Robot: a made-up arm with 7 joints.
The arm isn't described. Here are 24 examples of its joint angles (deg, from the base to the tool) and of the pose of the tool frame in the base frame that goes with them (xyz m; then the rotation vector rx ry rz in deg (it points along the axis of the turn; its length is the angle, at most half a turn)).
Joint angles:
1: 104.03 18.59 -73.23 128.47 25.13 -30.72 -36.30
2: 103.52 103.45 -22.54 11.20 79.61 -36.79 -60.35
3: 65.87 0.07 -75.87 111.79 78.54 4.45 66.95
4: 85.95 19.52 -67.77 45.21 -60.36 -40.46 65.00
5: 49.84 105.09 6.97 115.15 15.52 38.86 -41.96
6: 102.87 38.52 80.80 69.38 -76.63 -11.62 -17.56
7: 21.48 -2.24 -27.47 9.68 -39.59 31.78 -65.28
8: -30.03 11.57 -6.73 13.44 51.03 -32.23 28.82
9: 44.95 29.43 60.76 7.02 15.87 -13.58 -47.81
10: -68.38 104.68 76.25 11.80 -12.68 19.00 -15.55
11: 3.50 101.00 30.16 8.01 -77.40 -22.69 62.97
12: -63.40 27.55 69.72 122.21 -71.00 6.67 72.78
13: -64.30 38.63 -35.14 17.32 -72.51 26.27 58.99
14: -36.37 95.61 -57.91 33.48 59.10 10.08 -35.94
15: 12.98 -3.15 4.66 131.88 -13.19 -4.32 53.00
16: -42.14 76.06 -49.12 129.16 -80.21 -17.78 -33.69
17: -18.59 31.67 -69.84 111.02 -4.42 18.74 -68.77
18: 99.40 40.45 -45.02 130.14 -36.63 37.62 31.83
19: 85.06 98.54 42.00 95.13 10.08 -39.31 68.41
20: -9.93 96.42 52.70 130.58 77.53 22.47 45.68
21: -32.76 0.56 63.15 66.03 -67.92 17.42 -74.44
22: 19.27 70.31 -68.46 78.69 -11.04 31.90 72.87
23: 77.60 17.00 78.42 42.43 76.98 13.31 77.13
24: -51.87 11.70 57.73 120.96 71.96 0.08 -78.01
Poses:
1: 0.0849 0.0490 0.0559 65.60 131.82 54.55
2: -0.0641 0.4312 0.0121 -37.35 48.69 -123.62
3: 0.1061 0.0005 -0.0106 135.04 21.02 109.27
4: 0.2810 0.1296 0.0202 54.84 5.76 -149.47
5: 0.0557 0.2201 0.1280 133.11 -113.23 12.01
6: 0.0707 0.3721 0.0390 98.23 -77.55 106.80
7: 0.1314 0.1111 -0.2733 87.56 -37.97 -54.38
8: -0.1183 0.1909 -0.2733 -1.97 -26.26 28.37
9: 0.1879 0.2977 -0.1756 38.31 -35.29 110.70
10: 0.1004 0.4192 0.0320 114.14 -3.11 -7.80
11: 0.0137 0.4307 0.0692 33.15 41.19 -32.01
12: 0.0074 0.2749 -0.0451 48.56 29.36 -55.82
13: -0.2087 0.3009 -0.1407 -26.90 129.36 -77.91
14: 0.0103 0.4205 -0.0596 96.58 19.22 -37.70
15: 0.1205 0.1404 -0.0310 -0.56 -130.16 -64.16
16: -0.0109 0.1739 -0.1246 -20.68 -112.07 -119.16
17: -0.0044 0.0775 -0.1632 18.69 -74.24 -27.62
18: 0.0837 0.1124 0.0954 97.74 -128.79 -66.69
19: -0.1094 0.2612 0.1201 -148.60 69.53 65.94
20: 0.0841 0.1835 0.0828 -21.09 -76.80 -94.10
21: -0.0650 0.2580 -0.2146 132.48 8.41 -25.19
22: 0.1134 0.2634 -0.1620 -10.17 35.51 -68.14
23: 0.2249 0.3064 -0.0288 56.09 113.01 -22.62
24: -0.0021 0.2564 -0.0883 62.57 -47.89 105.09
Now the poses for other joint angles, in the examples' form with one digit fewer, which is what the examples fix.
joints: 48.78 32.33 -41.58 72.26 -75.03 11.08 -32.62
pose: 0.236 0.163 -0.066 121.3 -103.9 -73.8
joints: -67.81 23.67 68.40 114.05 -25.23 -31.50 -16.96
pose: -0.015 0.289 -0.060 83.1 -74.0 -58.2
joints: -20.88 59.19 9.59 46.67 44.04 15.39 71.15
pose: 0.058 0.366 -0.147 -31.9 -36.6 -3.1
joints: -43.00 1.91 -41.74 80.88 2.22 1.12 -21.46
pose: -0.045 0.043 -0.209 -16.4 -36.2 -13.1
